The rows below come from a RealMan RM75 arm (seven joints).
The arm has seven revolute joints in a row. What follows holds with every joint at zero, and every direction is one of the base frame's.
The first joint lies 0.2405 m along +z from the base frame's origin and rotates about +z.
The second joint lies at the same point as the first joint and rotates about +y.
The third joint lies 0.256 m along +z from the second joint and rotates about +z.
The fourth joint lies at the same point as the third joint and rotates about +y.
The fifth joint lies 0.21 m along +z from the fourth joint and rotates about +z.
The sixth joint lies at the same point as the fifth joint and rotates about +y.
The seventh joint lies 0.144 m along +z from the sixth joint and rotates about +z.
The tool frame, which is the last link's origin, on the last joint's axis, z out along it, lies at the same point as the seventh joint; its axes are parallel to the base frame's.
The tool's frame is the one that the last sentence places.
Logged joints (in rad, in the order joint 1, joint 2, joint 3, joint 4, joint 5, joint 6, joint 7), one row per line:
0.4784 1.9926 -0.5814 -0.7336 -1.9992 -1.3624 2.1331
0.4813 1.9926 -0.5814 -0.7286 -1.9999 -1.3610 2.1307
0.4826 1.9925 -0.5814 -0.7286 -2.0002 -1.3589 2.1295
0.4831 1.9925 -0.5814 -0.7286 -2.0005 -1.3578 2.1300
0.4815 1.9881 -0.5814 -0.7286 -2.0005 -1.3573 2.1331
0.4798 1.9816 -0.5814 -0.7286 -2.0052 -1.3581 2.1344
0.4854 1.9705 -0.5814 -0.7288 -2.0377 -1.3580 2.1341
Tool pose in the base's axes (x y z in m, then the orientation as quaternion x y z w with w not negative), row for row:
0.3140 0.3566 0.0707 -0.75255 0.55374 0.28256 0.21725
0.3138 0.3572 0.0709 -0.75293 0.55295 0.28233 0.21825
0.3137 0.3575 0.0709 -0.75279 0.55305 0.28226 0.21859
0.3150 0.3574 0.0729 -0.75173 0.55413 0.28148 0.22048
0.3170 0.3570 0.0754 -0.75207 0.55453 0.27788 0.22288
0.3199 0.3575 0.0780 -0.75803 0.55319 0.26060 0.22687
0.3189 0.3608 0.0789 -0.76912 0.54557 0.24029 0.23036
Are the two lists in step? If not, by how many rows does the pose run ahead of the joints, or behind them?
The pose runs 1 row ahead of the joints: the pose in row i belongs to the joints in row i + 1.
